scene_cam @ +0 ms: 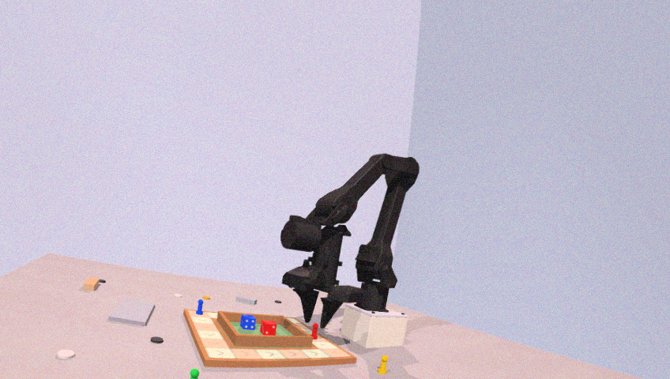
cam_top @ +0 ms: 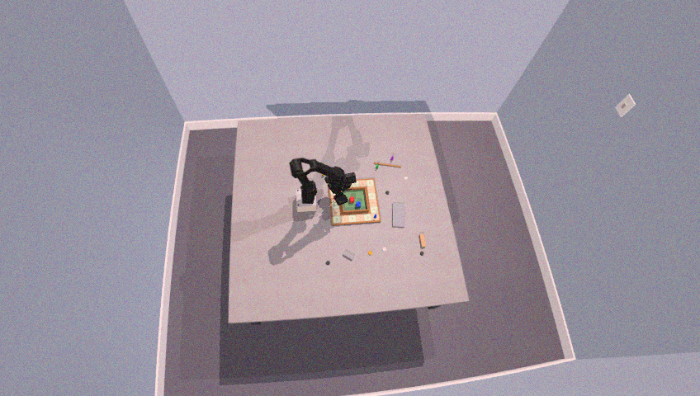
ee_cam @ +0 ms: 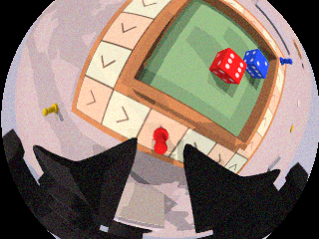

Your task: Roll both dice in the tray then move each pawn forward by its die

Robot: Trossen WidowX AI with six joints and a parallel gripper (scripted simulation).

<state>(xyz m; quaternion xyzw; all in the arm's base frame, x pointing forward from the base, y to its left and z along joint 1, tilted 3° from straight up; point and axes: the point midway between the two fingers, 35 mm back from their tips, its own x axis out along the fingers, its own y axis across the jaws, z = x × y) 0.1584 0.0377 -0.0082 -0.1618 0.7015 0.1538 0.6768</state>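
Right now my gripper tip is 1 cm above the red pawn. Also, from my gripper tip: blue pawn 23 cm ahead, 12 cm to the right, 1 cm below; yellow pawn 16 cm to the left, 7 cm behind, 3 cm below; green pawn 26 cm ahead, 23 cm to the left, 3 cm below.
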